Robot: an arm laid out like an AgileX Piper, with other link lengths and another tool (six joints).
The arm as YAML. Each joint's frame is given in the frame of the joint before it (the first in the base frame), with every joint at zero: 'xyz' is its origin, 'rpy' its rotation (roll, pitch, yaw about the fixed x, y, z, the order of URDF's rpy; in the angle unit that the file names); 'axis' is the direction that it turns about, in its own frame. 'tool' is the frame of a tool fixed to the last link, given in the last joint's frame.
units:
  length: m
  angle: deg
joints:
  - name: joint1
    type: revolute
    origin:
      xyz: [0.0, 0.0, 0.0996]
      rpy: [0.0, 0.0, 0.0]
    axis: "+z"
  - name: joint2
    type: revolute
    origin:
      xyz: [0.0, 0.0, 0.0]
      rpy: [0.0, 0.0, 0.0]
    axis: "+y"
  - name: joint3
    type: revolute
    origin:
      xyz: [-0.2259, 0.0, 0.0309]
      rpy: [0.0, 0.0, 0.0]
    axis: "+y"
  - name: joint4
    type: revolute
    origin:
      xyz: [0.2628, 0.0, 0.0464]
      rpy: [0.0, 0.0, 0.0]
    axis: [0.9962, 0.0, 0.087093]
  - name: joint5
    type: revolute
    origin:
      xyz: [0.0, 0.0, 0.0]
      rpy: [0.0, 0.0, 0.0]
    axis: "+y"
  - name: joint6
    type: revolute
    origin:
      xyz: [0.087, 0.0, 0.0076]
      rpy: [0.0, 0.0, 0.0]
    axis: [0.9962, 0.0, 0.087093]
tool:
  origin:
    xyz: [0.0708, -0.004, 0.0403]
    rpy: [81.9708, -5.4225, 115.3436]
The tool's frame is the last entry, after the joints.
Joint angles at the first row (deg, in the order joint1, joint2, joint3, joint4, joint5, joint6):
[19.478 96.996 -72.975 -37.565 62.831 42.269]
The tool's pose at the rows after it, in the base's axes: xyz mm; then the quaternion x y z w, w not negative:
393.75 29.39 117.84 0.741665 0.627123 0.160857 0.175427
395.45 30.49 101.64 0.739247 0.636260 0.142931 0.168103
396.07 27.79 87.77 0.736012 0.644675 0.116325 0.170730
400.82 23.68 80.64 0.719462 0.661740 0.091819 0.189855
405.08 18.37 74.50 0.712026 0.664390 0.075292 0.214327
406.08 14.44 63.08 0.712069 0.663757 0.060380 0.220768
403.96 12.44 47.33 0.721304 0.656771 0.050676 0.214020
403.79 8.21 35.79 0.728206 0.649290 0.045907 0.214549
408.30 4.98 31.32 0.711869 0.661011 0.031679 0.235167
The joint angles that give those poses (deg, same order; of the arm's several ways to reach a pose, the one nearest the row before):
[19.477 100.589 -72.625 -39.120 61.396 44.437]
[19.478 103.060 -72.621 -39.287 60.915 43.973]
[19.478 105.494 -72.621 -40.801 61.430 43.961]
[19.478 107.545 -72.622 -44.790 61.429 43.961]
[19.479 109.639 -72.621 -48.986 61.643 46.408]
[19.273 111.844 -72.623 -50.683 61.736 47.957]
[19.099 114.150 -72.620 -50.312 61.565 49.585]
[18.617 116.057 -72.621 -50.861 61.049 51.528]
[18.618 117.792 -72.620 -54.955 61.049 52.728]

